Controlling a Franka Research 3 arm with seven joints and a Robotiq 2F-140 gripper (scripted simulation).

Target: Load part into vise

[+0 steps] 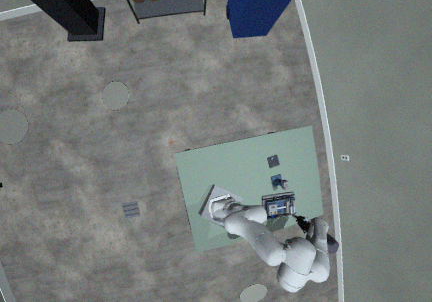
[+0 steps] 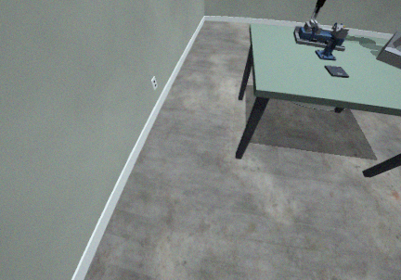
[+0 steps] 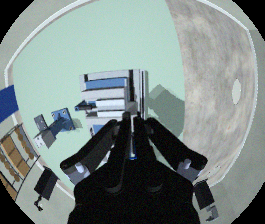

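The part is 5 cm to the left of my hand and 4 cm below it. Also, from my hand: vise 11 cm below, 8 cm behind, 6 cm to the left.
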